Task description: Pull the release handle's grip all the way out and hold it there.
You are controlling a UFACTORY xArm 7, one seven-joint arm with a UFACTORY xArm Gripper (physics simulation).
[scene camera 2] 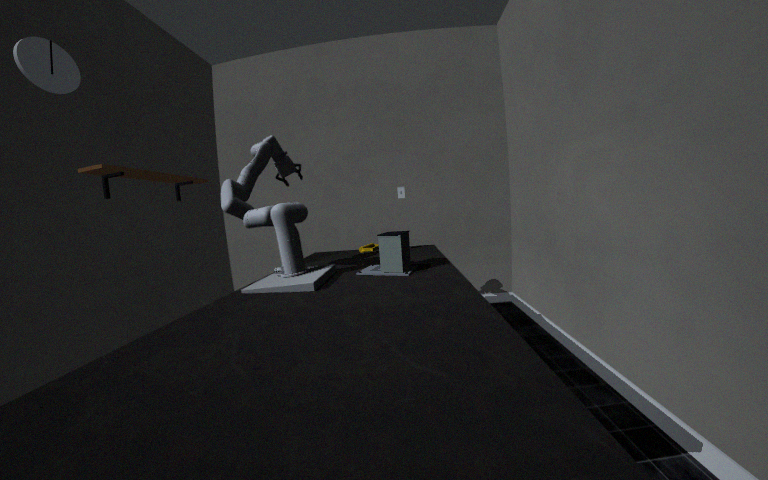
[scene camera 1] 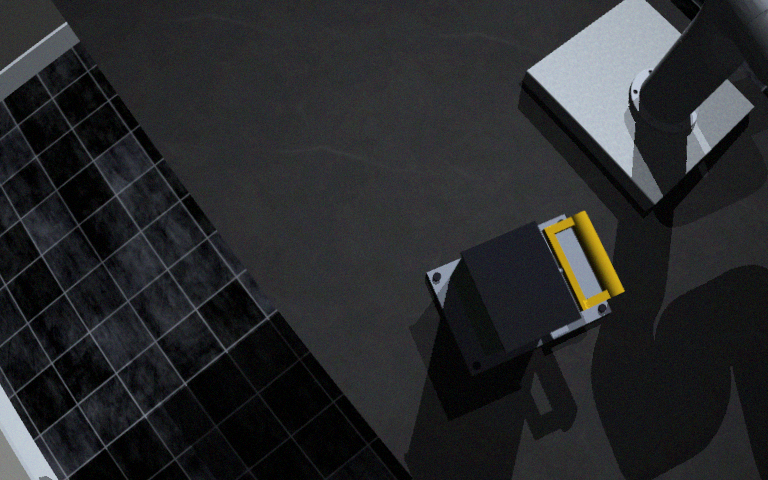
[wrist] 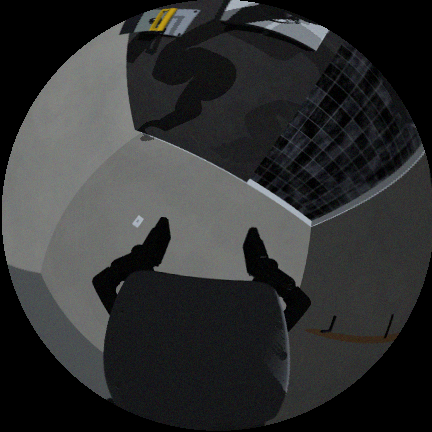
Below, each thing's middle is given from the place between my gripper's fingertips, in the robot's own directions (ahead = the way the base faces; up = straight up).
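The light base plate (scene camera 1: 475, 359) is a long way below my hand, and it is also well ahead of my hand and well to the right of it.
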